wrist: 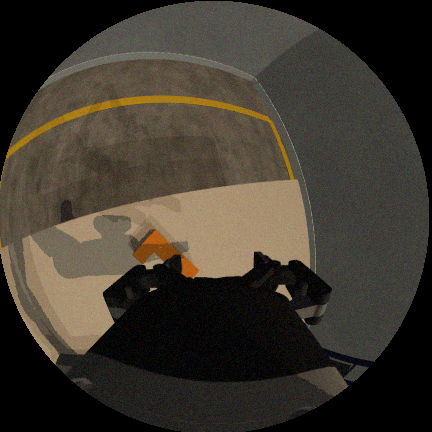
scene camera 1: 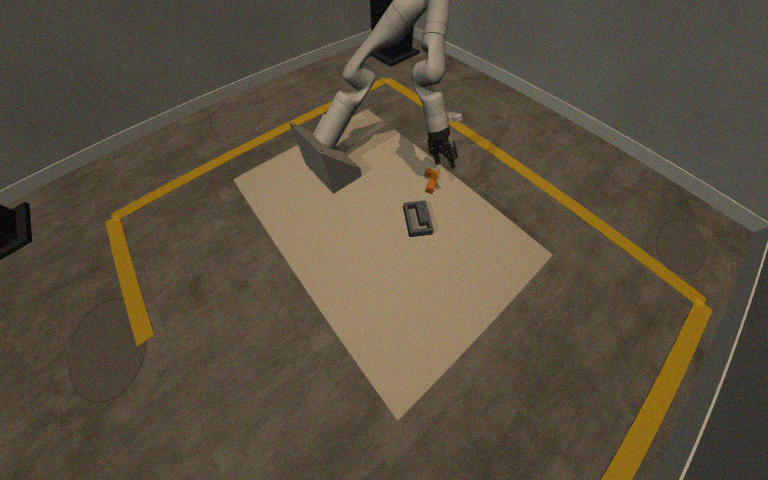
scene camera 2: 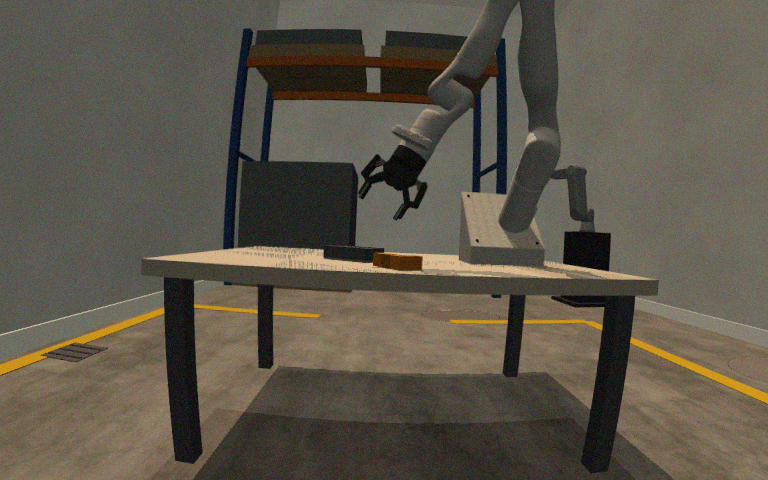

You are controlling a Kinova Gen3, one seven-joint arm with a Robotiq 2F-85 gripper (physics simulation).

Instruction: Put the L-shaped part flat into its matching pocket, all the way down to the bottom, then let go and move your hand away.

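Frame: origin at the arm's base, x ahead, y left, z up, level; millimetres.
Seen in the pictures: gripper, fingertip midpoint: (wrist: 216,261) (scene camera 1: 444,166) (scene camera 2: 377,208); arm's base, link origin: (scene camera 1: 324,142) (scene camera 2: 512,222).
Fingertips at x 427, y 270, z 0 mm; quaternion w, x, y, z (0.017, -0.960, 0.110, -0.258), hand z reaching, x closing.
Pixels of each thing's middle, then the offset from my fingertips to it.
- orange L-shaped part, body centre: (wrist: 165,261) (scene camera 2: 396,261) (scene camera 1: 429,180) 49 mm back, 8 mm right, 115 mm down
- dark grey pocket block, body centre: (scene camera 2: 353,253) (scene camera 1: 417,218) 55 mm ahead, 187 mm right, 111 mm down
The orange L-shaped part (scene camera 1: 432,183) (scene camera 2: 398,260) (wrist: 156,240) lies flat on the table, outside the pocket. The dark grey pocket block (scene camera 1: 420,232) (scene camera 2: 348,253) stands near it, with a gap between them; its L-shaped pocket shows empty in scene camera 1. My gripper (scene camera 1: 445,164) (scene camera 2: 380,207) (wrist: 216,261) is open, with nothing between the fingers, and hangs well above the table. In the wrist view the part is beyond and under the left finger, which hides a bit of its long arm. The block does not show in the wrist view.
The table (scene camera 1: 396,316) (scene camera 2: 254,279) (wrist: 240,220) bears the arm's grey wedge-shaped base (scene camera 1: 331,166) (scene camera 2: 501,254). The part lies near a table edge. A shelf rack (scene camera 2: 240,113) and a grey cabinet (scene camera 2: 297,203) stand behind the table in scene camera 2.
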